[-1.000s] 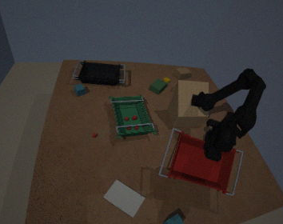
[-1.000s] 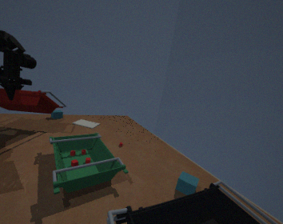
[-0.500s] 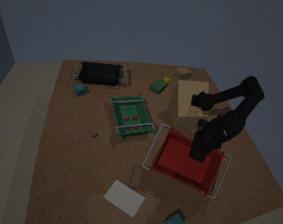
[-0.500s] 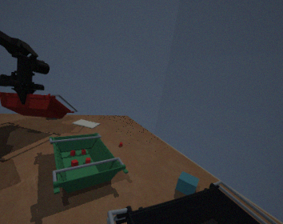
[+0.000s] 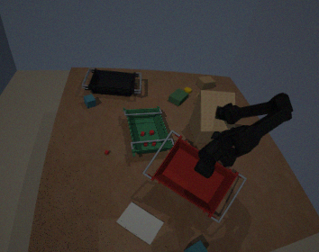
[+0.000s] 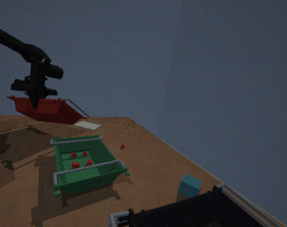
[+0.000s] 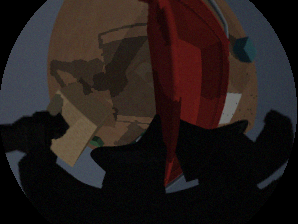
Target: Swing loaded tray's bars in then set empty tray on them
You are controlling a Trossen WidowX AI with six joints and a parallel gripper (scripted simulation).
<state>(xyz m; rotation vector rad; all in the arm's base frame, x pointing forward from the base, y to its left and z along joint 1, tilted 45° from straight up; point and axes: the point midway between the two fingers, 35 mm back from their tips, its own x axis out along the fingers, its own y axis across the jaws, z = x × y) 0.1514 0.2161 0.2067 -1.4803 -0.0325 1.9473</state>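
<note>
The red tray lies 70 mm to the left of my gripper tip, 40 mm ahead of it and 10 mm below it. Also, from my gripper tip: red block 400 mm ahead, 140 mm below, 100 mm to the right; then white sheet 230 mm ahead, 210 mm to the left, 140 mm below; then green block 570 mm to the right, 120 mm below, 20 mm ahead.
</note>
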